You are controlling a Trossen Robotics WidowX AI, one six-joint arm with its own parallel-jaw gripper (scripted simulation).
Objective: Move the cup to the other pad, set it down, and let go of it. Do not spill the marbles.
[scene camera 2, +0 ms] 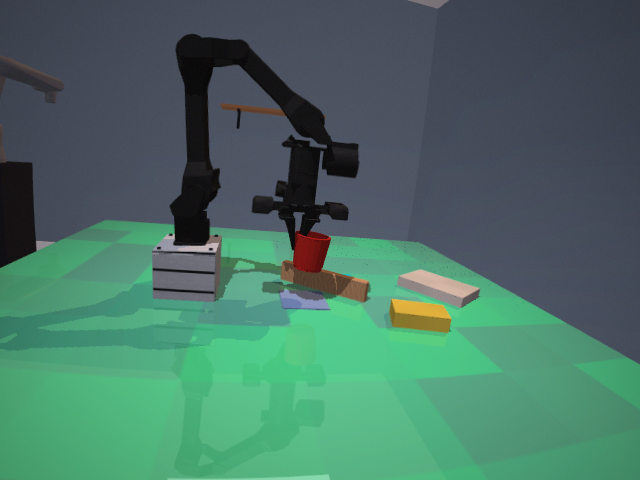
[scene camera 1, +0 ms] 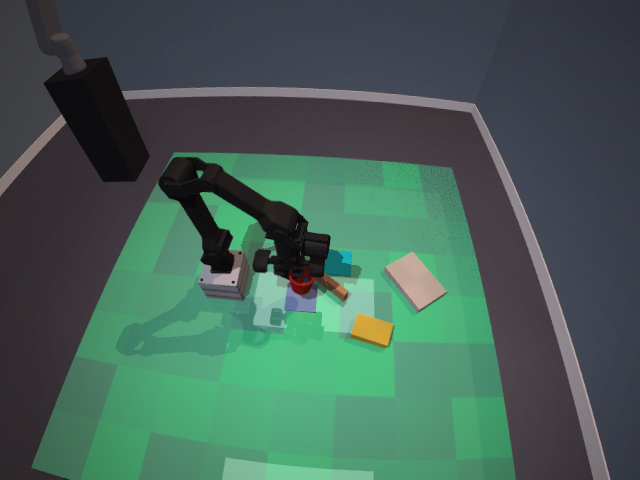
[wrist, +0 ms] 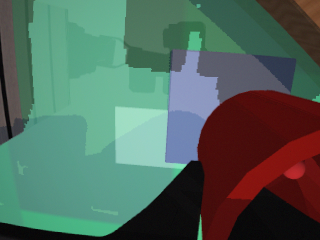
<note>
The pictures show: the gripper, a red cup, a pale slab, a lilac pad and a wooden block.
The gripper shows as well in scene camera 1 and in the wrist view.
</note>
